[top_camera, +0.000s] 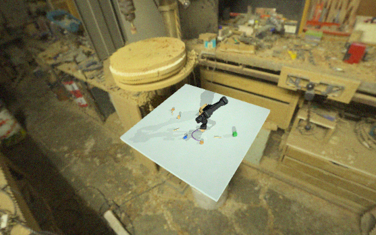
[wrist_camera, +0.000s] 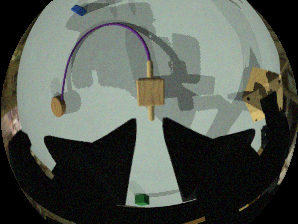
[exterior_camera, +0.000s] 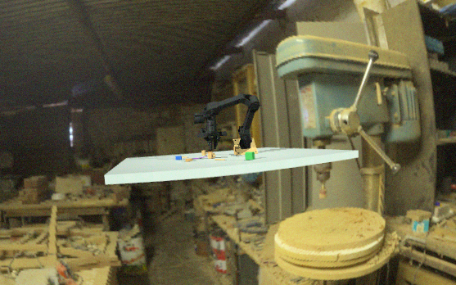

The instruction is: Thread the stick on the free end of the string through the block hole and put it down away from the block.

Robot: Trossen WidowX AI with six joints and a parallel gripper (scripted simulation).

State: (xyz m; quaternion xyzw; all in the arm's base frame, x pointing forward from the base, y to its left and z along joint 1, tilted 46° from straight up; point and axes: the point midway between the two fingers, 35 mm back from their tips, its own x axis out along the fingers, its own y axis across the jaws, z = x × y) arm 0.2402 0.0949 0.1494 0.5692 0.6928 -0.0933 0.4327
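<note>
The wooden block is 40 mm below my gripper tip, 20 mm to the right of it and 10 mm ahead of it. From my gripper tip the other things lie so: round wooden button (150 mm ahead, 80 mm to the left, 50 mm below); small blue piece (210 mm ahead, 110 mm to the right, 40 mm below); thin wooden stick (40 mm below, 30 mm to the right, 20 mm ahead).
</note>
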